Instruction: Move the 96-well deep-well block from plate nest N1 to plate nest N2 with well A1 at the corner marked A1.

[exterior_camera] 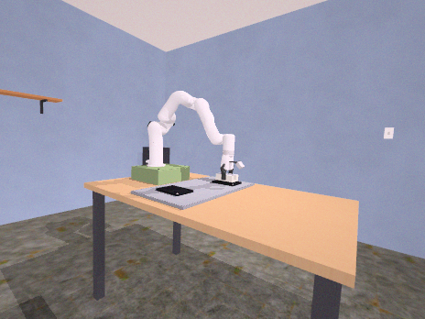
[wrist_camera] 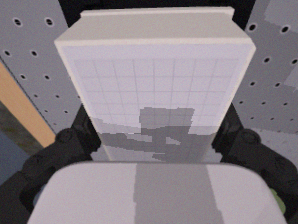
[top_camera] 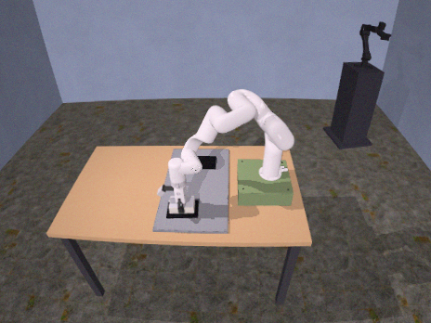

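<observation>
My gripper is now right at the white deep-well block.
</observation>
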